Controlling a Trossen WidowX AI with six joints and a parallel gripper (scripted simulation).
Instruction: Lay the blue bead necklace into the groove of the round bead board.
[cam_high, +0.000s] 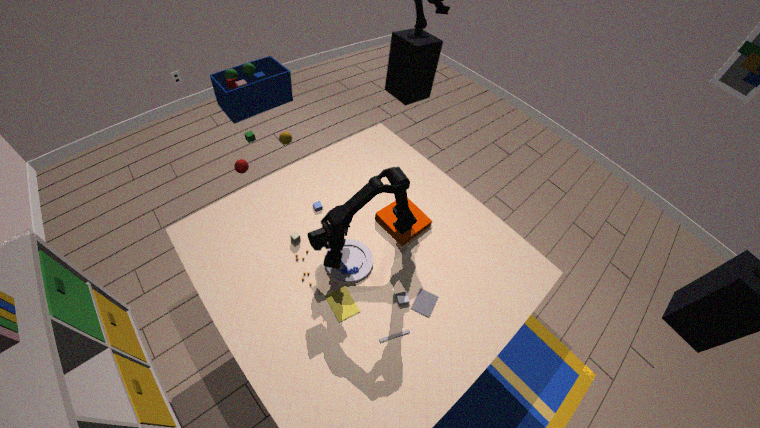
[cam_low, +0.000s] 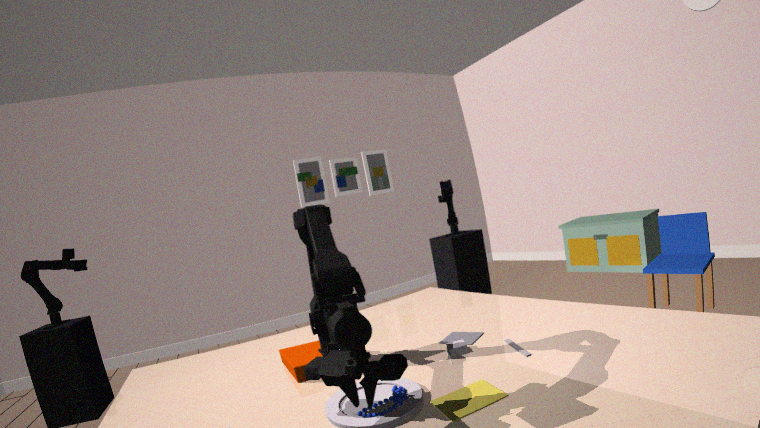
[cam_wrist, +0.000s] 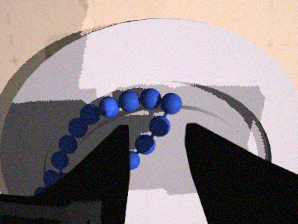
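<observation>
Now: gripper tip 40 mm past the round bead board, 30 mm to the right of it and 20 mm above it. From my gripper tip the other things lie so: yellow sheet (90 mm ahead, 180 mm to the left, 30 mm below); pale cube (90 mm ahead, 180 mm to the right, 10 mm below); blue cube (80 mm behind, 280 mm to the right, 20 mm below).
</observation>
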